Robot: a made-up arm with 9 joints. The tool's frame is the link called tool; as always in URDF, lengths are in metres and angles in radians. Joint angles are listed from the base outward.
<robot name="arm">
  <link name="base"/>
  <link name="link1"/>
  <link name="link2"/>
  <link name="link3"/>
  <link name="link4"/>
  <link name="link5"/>
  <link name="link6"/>
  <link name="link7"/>
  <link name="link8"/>
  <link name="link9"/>
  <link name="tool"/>
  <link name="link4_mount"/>
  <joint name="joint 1" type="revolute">
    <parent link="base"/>
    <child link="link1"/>
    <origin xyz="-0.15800 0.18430 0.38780"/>
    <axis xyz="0 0 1"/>
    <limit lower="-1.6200" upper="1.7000"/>
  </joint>
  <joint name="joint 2" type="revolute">
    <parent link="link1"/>
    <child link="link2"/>
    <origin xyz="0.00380 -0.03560 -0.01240"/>
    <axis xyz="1 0 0"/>
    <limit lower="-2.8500" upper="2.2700"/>
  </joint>
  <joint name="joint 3" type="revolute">
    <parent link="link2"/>
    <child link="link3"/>
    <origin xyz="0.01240 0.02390 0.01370"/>
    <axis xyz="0 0 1"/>
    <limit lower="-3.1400" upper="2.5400"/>
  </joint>
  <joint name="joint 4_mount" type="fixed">
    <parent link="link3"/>
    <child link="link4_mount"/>
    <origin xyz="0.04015 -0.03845 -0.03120"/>
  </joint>
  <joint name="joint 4" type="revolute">
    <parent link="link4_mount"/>
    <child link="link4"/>
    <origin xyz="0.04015 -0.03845 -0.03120"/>
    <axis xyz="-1 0 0"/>
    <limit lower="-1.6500" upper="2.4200"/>
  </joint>
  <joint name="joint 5" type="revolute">
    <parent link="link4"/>
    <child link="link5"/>
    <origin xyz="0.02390 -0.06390 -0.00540"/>
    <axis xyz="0 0 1"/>
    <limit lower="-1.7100" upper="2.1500"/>
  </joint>
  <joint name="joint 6" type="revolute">
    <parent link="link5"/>
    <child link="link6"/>
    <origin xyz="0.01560 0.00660 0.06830"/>
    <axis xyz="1 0 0"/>
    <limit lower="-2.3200" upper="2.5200"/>
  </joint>
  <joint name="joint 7" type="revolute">
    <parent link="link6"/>
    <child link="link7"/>
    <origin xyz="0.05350 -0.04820 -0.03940"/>
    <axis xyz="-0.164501 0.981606 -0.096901"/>
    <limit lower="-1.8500" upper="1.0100"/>
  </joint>
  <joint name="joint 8" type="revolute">
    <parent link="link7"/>
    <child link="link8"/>
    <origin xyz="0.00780 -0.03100 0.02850"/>
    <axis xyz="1 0 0"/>
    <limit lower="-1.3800" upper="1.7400"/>
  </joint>
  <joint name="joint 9" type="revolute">
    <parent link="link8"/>
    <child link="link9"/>
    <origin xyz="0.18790 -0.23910 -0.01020"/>
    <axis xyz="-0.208 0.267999 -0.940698"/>
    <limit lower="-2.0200" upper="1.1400"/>
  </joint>
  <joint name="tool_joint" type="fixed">
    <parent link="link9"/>
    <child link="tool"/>
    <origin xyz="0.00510 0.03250 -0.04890"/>
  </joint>
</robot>
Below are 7 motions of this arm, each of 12 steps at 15 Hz.
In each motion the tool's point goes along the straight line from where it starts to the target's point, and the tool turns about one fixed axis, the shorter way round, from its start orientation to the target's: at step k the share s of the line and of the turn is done. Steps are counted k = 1, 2, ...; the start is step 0. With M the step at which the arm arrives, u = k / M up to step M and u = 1 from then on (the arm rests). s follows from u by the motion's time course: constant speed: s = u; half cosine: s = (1 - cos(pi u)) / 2; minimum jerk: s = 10 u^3 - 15 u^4 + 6 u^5.
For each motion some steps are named. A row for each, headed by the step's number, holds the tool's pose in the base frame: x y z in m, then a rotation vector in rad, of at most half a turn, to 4 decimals.
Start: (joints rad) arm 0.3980 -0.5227 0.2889 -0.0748 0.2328 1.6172 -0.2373 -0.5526 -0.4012
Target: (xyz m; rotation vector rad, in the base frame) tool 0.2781 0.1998 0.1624 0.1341 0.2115 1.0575
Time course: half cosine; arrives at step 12
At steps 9, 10, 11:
9: 0.2769 0.1968 0.1586 0.2308 0.2038 1.0382
10: 0.2776 0.1984 0.1607 0.1784 0.2080 1.0489
11: 0.2780 0.1995 0.1620 0.1454 0.2106 1.0553

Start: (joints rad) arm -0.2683 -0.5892 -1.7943 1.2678 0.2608 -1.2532 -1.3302 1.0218 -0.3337
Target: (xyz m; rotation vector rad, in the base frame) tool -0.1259 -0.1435 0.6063 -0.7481 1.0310 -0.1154
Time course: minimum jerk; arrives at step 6
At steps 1, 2, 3, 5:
1: -0.2035 -0.1990 0.5284 -0.3568 0.9405 -0.3464
2: -0.1895 -0.1889 0.5424 -0.4277 0.9590 -0.3060
3: -0.1661 -0.1722 0.5659 -0.5455 0.9878 -0.2374
5: -0.1288 -0.1455 0.6034 -0.7337 1.0282 -0.1242

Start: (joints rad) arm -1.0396 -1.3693 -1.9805 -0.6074 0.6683 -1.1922 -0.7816 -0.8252 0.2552
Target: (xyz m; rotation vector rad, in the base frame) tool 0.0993 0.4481 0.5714 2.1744 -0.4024 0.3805
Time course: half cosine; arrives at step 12
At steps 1, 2, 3, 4, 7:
1: -0.0557 0.5481 0.4807 2.2891 -0.1275 0.5865
2: -0.0479 0.5430 0.4853 2.2841 -0.1419 0.5760
3: -0.0353 0.5349 0.4927 2.2759 -0.1648 0.5593
4: -0.0190 0.5244 0.5022 2.2650 -0.1944 0.5375
7: 0.0408 0.4858 0.5372 2.2215 -0.3010 0.4579

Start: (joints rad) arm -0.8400 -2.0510 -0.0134 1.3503 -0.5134 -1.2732 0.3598 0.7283 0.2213
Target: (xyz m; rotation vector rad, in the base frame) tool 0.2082 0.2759 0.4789 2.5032 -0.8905 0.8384
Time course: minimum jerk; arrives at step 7
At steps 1, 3, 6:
1: 0.1695 0.2707 0.1598 2.3013 0.3364 -0.1501
3: 0.1832 0.2725 0.2724 2.4582 -0.0741 0.1853
6: 0.2073 0.2758 0.4713 2.5078 -0.8595 0.8139

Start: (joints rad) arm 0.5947 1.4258 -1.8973 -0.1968 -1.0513 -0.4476 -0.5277 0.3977 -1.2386
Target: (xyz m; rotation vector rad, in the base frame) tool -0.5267 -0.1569 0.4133 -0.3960 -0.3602 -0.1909
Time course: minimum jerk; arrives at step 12
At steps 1, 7, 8, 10, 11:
1: -0.5607 -0.0856 0.5134 0.2912 0.7582 -0.7214
7: -0.5386 -0.1321 0.4482 -0.1645 0.0277 -0.3892
8: -0.5339 -0.1419 0.4344 -0.2569 -0.1256 -0.3127
10: -0.5279 -0.1544 0.4169 -0.3727 -0.3206 -0.2119
11: -0.5269 -0.1565 0.4138 -0.3927 -0.3545 -0.1939

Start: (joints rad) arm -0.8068 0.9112 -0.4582 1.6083 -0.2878 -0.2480 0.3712 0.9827 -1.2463
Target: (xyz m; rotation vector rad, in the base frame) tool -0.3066 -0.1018 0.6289 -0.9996 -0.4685 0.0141
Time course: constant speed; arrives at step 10
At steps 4, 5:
4: -0.3496 -0.1456 0.4588 -0.2934 -0.2840 -0.2982
5: -0.3425 -0.1383 0.4871 -0.4118 -0.3165 -0.2489

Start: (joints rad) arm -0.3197 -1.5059 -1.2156 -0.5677 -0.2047 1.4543 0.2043 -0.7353 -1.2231
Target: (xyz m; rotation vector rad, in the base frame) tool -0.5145 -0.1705 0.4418 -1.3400 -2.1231 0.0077
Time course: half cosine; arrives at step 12
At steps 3, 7, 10, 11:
3: -0.3065 -0.1739 0.6621 -0.9099 -1.2390 0.6080
7: -0.4242 -0.1720 0.5375 -1.1662 -1.7487 0.3013
10: -0.4982 -0.1708 0.4591 -1.3103 -2.0568 0.0649
11: -0.5103 -0.1706 0.4462 -1.3325 -2.1063 0.0224

